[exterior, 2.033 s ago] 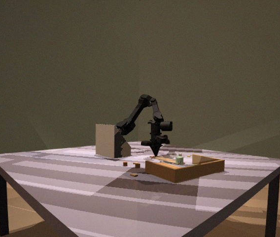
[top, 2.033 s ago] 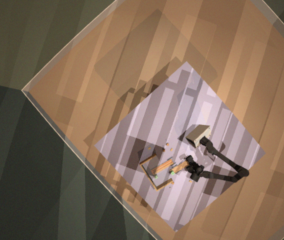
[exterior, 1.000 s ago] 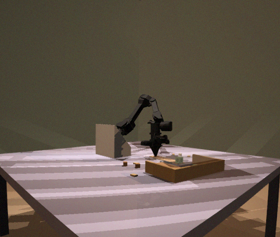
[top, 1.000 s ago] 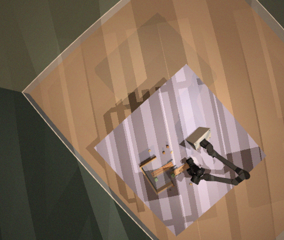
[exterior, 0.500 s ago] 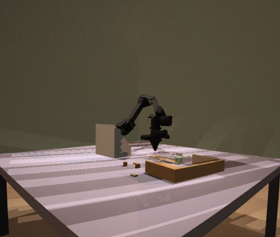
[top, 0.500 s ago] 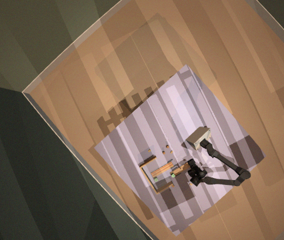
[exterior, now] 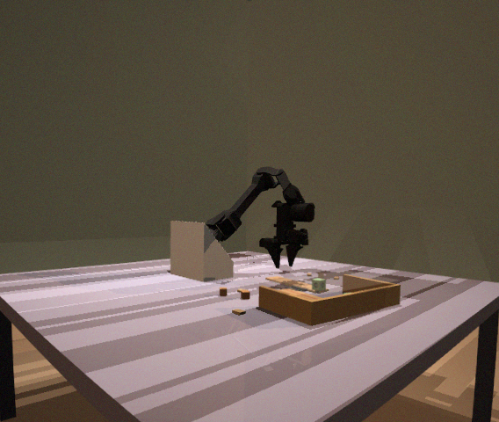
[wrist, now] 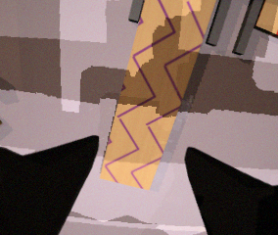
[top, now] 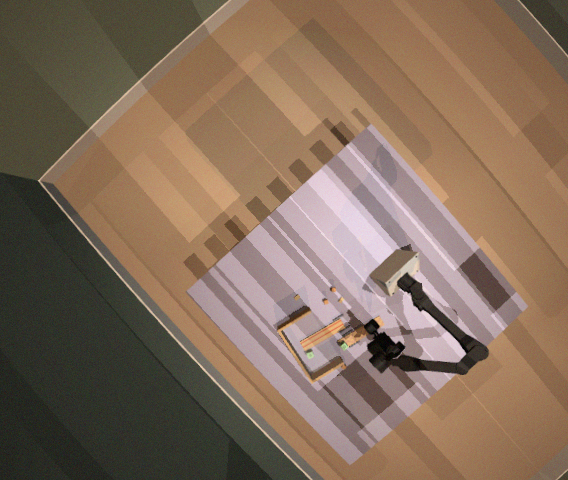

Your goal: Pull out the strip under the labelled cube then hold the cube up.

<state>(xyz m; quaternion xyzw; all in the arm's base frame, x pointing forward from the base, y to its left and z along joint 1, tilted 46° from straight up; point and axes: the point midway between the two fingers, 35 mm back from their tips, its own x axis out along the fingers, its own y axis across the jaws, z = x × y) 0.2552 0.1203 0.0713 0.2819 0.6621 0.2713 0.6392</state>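
My gripper tip is now 6 cm short of the purple zigzag strip, 1 cm to the left of it and 5 cm above it.
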